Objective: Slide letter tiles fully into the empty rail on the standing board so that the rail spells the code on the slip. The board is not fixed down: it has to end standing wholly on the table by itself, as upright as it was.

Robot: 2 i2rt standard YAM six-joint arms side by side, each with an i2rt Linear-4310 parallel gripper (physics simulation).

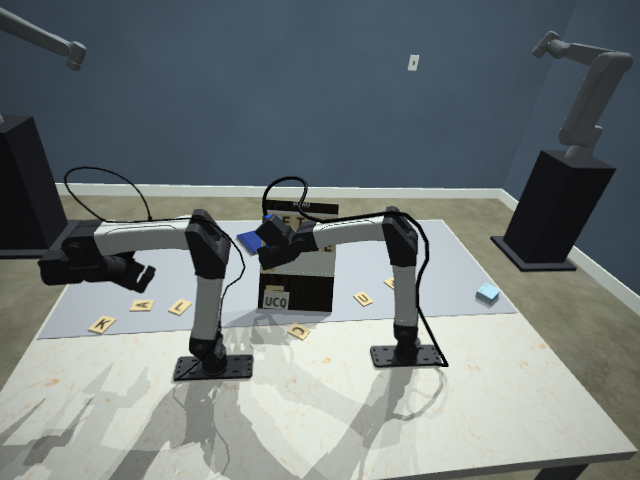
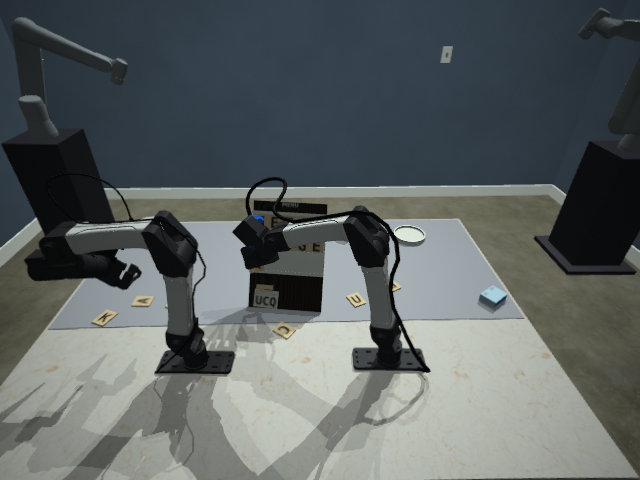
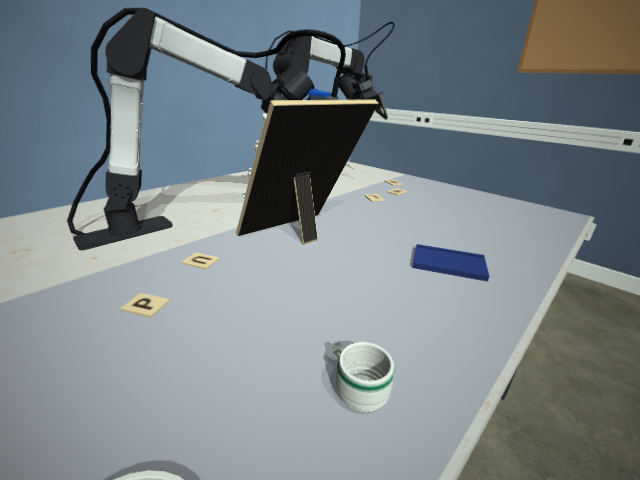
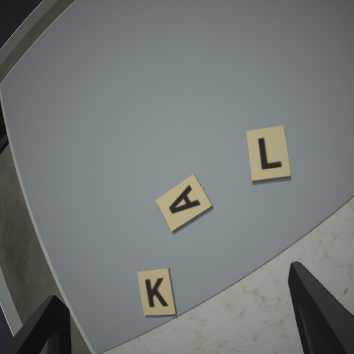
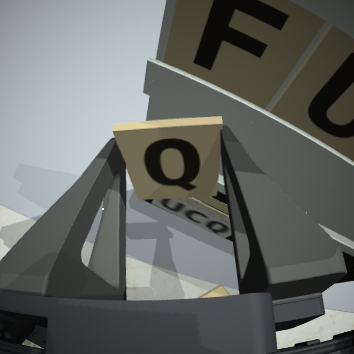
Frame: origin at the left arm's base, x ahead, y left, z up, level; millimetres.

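Seen in the pictures: left gripper, fingertip midpoint: [image 1: 136, 268] [image 2: 126, 266] [image 3: 374, 123] [image 4: 168, 293]; right gripper, fingertip midpoint: [image 1: 266, 258] [image 5: 169, 140]; left arm's base, link origin: [image 1: 215, 368] [image 2: 197, 363]; right arm's base, link origin: [image 1: 404, 356] [image 2: 388, 360] [image 3: 126, 233].
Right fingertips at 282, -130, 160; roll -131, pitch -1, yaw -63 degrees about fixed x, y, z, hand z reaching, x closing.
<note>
Pixels of each thing's top centre, then the offset from my right fingertips to it, as dx, dy, dz. "spot": a spot on its surface instead.
- slip, top centre: [image 5: 196, 221] [image 1: 276, 293] [image 2: 265, 292] -53, -34, -99
- empty rail, surface spot: [image 1: 310, 264] [image 2: 299, 264] spot: +0, -141, -22
- Q tile, top centre: [image 5: 167, 168] -10, -4, +13
- U tile, top centre: [image 3: 200, 259] [image 2: 356, 299] [image 1: 363, 298] -16, -333, -154
- C tile, top centre: [image 1: 298, 330] [image 2: 284, 329] -158, -102, -154
- Tiles K, top centre: [image 4: 155, 292] [image 1: 102, 324] [image 2: 104, 317] [image 3: 393, 181] -117, +465, -154
- A, top centre: [image 4: 182, 202] [image 1: 142, 305] [image 3: 397, 191] [image 2: 142, 300] -40, +378, -154
- L, top centre: [image 4: 267, 152] [image 3: 374, 197] [image 1: 180, 306] -48, +264, -154
- blue tray, top centre: [image 3: 449, 258] [image 1: 254, 240] +319, +50, -146
- white cup, top centre: [image 3: 360, 355] +396, -325, -103
- light blue block, top centre: [image 2: 494, 293] [image 1: 489, 290] +3, -795, -133
The standing board [image 1: 310, 295] [image 2: 299, 295] [image 3: 310, 139] leans back on its rear leg. The slip [image 1: 275, 302] [image 2: 266, 299] at its lower left reads UCQ. The empty rail [image 1: 310, 264] [image 2: 299, 264] is below the second lettered row. My right gripper [image 5: 169, 140] is shut on the Q tile [image 5: 172, 162], near the rail's left end; whether they touch is unclear. My left gripper [image 1: 147, 279] [image 2: 131, 275] [image 4: 168, 293] is open, above the left of the mat. The U tile [image 1: 362, 298] [image 2: 356, 299] [image 3: 201, 259] and C tile [image 1: 298, 331] [image 2: 284, 330] lie flat.
Tiles K [image 1: 102, 324] [image 4: 156, 292], A [image 1: 141, 305] [image 4: 184, 202] and L [image 1: 179, 306] [image 4: 268, 153] lie at the left, P [image 3: 145, 304] beyond U. A blue tray [image 3: 449, 262] and white cup [image 3: 364, 377] are behind the board. A light blue block [image 1: 487, 292] [image 2: 492, 296] is at the right.
</note>
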